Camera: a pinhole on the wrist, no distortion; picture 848 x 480 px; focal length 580.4 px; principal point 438.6 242.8 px. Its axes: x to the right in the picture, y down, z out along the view. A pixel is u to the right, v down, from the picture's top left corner.
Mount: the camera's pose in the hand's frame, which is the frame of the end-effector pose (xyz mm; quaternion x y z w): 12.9 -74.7 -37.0 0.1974 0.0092 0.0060 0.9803
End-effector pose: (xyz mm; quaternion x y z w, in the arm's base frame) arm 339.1 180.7 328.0 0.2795 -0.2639 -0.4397 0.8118
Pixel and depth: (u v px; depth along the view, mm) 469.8 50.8 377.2
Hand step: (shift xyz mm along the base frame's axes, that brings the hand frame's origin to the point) -346.8 -247.5 -37.7
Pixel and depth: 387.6 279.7 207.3
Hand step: -189.1 -99.7 14.1
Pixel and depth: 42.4 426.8 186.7
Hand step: -214.0 17.2 27.7
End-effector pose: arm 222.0 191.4 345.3 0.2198 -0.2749 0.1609 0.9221
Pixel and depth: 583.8 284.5 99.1
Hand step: 51.2 -111.4 32.0
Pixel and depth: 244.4 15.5 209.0
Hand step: 0.8 -268.6 -9.5
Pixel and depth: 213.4 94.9 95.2
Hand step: 20.4 -139.1 -23.7
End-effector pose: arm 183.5 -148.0 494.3 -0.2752 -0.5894 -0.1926 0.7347
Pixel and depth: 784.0 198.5 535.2
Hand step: -443.0 45.7 455.8
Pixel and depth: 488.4 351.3 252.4
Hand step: -231.3 37.0 93.9
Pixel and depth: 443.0 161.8 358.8
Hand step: -360.8 -26.9 110.9
